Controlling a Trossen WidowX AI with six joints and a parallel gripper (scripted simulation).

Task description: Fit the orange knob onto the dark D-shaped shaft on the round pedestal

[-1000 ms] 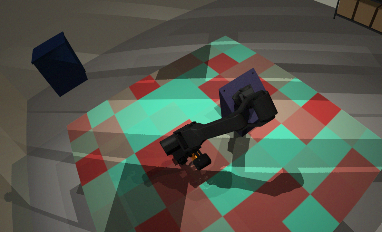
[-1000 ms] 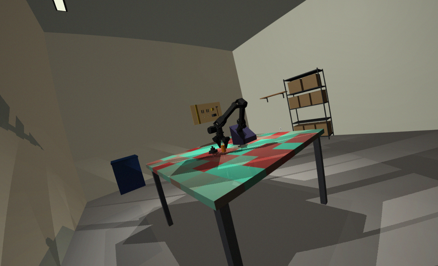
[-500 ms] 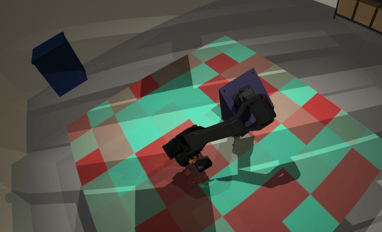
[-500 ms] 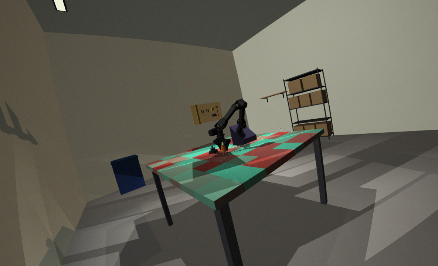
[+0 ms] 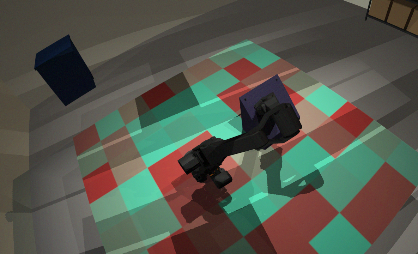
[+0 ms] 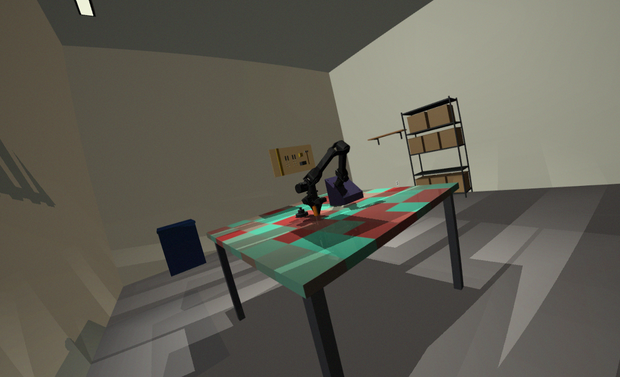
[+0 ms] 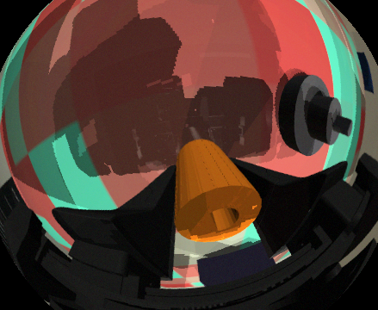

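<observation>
My gripper tip is now 2 cm short of the round dark pedestal, 13 cm to the left of it and 2 cm below it. From my gripper tip the other things lie so: orange knob (2 cm above).
</observation>
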